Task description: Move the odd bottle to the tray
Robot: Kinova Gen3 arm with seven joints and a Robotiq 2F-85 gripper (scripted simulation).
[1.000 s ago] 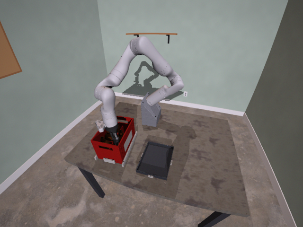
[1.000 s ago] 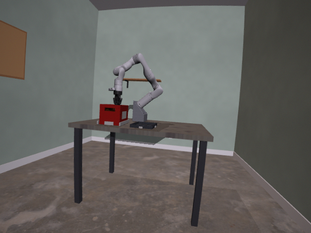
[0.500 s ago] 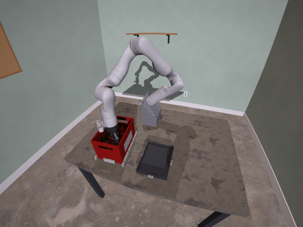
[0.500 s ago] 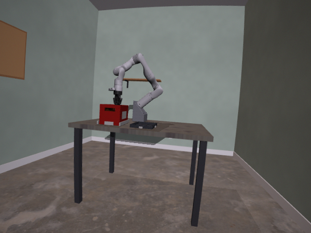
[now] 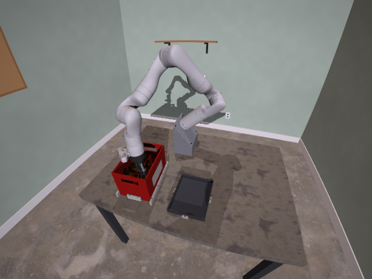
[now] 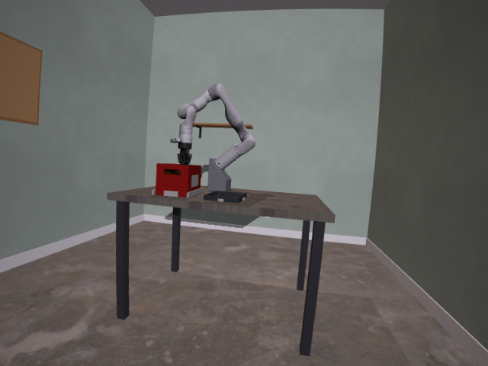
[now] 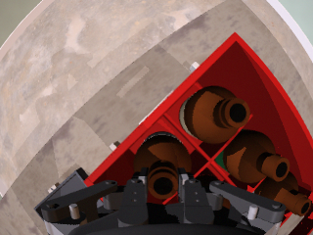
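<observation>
Now: the crate 80 mm behind my hand, 50 mm to the right of it and 70 mm below it. From my hand the other things lie so: dark tray 50 mm behind, 250 mm to the left, 140 mm below.
</observation>
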